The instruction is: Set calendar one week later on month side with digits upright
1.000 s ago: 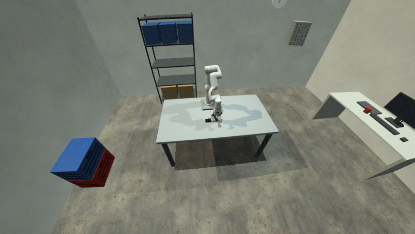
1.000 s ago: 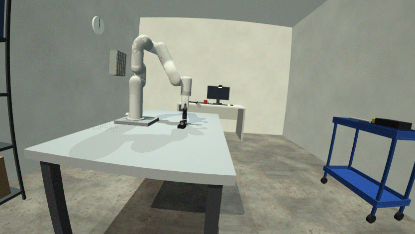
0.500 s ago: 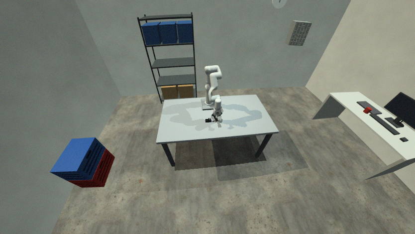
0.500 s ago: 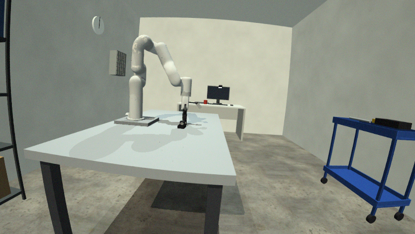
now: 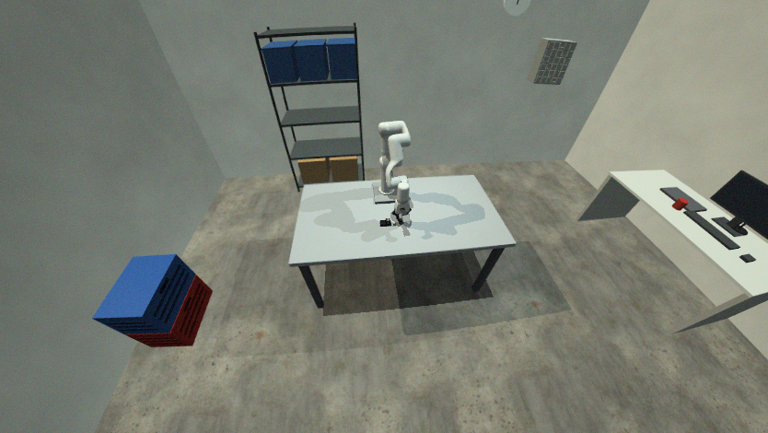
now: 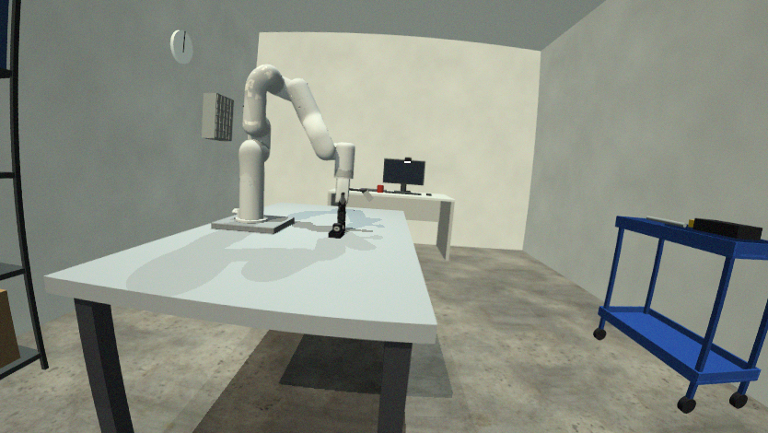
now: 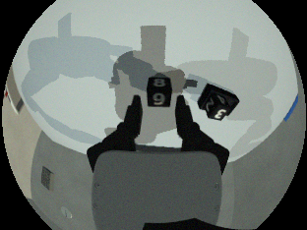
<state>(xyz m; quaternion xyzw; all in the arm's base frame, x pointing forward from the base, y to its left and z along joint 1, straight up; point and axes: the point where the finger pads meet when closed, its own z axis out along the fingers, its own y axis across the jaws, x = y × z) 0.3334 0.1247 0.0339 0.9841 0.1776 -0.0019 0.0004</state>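
Now: the cube 40 mm below my hand.
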